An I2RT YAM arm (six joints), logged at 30 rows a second.
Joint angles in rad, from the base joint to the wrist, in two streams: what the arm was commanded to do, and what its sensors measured. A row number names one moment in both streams.
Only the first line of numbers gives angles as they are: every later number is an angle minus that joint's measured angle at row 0.
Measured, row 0: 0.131, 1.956, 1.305, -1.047, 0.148, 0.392
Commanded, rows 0 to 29: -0.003, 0.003, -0.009, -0.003, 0.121, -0.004; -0.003, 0.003, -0.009, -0.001, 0.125, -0.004; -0.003, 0.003, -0.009, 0.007, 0.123, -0.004; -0.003, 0.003, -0.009, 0.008, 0.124, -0.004; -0.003, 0.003, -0.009, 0.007, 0.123, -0.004; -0.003, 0.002, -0.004, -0.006, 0.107, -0.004; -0.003, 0.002, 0.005, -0.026, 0.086, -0.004; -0.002, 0.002, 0.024, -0.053, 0.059, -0.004; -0.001, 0.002, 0.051, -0.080, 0.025, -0.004; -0.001, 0.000, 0.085, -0.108, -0.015, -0.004; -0.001, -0.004, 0.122, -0.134, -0.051, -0.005; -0.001, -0.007, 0.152, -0.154, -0.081, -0.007; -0.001, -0.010, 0.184, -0.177, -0.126, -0.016; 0.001, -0.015, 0.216, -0.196, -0.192, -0.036; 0.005, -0.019, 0.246, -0.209, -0.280, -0.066; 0.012, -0.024, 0.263, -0.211, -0.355, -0.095; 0.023, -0.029, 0.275, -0.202, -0.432, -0.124; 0.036, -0.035, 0.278, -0.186, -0.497, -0.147; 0.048, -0.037, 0.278, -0.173, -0.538, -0.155; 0.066, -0.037, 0.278, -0.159, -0.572, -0.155; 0.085, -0.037, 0.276, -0.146, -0.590, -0.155; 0.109, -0.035, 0.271, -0.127, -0.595, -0.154; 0.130, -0.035, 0.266, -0.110, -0.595, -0.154; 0.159, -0.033, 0.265, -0.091, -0.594, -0.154; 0.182, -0.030, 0.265, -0.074, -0.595, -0.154; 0.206, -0.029, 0.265, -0.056, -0.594, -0.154; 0.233, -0.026, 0.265, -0.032, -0.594, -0.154; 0.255, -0.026, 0.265, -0.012, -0.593, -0.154; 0.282, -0.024, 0.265, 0.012, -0.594, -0.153; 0.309, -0.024, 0.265, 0.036, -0.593, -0.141
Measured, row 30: 0.247, -0.012, 0.265, -0.003, -0.553, -0.144
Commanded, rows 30 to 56: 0.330, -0.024, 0.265, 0.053, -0.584, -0.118; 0.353, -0.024, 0.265, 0.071, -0.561, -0.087; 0.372, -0.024, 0.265, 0.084, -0.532, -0.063; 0.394, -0.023, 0.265, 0.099, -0.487, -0.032; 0.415, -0.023, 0.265, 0.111, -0.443, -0.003; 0.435, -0.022, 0.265, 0.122, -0.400, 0.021; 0.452, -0.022, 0.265, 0.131, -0.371, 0.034; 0.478, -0.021, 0.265, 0.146, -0.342, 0.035; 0.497, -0.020, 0.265, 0.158, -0.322, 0.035; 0.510, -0.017, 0.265, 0.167, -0.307, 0.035; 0.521, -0.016, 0.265, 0.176, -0.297, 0.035; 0.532, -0.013, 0.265, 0.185, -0.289, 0.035; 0.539, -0.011, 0.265, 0.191, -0.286, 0.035; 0.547, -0.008, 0.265, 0.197, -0.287, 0.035; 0.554, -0.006, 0.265, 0.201, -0.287, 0.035; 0.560, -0.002, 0.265, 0.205, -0.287, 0.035; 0.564, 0.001, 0.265, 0.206, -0.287, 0.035; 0.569, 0.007, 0.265, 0.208, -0.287, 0.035; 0.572, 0.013, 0.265, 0.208, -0.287, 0.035; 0.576, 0.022, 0.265, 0.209, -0.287, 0.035; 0.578, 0.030, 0.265, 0.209, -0.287, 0.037; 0.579, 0.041, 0.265, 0.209, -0.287, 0.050; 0.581, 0.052, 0.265, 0.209, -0.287, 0.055; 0.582, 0.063, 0.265, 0.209, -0.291, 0.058; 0.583, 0.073, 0.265, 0.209, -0.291, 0.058; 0.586, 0.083, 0.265, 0.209, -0.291, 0.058; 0.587, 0.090, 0.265, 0.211, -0.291, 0.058
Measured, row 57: 0.575, 0.052, 0.265, 0.207, -0.300, 0.042
